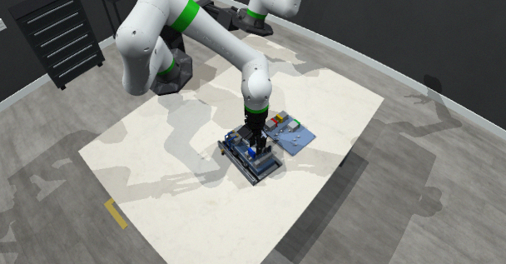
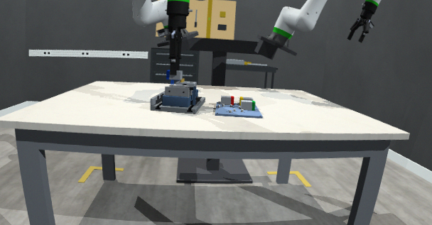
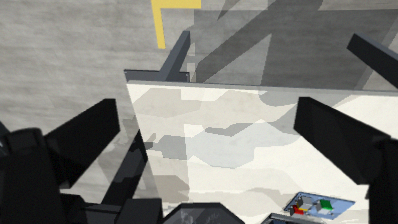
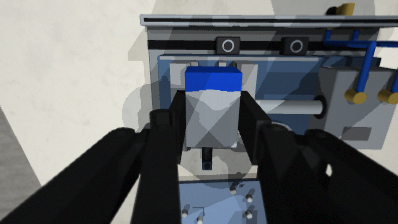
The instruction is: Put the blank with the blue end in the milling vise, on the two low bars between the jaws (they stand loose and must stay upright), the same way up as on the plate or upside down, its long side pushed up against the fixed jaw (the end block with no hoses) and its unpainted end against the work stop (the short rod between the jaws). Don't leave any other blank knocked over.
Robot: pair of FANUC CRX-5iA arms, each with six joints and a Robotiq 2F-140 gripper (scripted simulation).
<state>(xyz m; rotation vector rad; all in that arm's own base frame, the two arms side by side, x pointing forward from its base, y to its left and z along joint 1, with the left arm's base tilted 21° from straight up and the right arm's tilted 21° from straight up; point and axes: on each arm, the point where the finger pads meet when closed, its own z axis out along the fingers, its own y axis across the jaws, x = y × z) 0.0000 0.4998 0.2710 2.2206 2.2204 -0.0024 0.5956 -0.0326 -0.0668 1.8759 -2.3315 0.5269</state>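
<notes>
My right gripper is now 10 cm above the fixed jaw, 3 cm short of it and 2 cm to the right of it. Also, from my right hand: moving jaw: 10 cm below, 3 cm to the left, 3 cm behind; blue-ended blank: 3 cm below; work stop: 9 cm below, 7 cm to the left, 1 cm ahead.
</notes>
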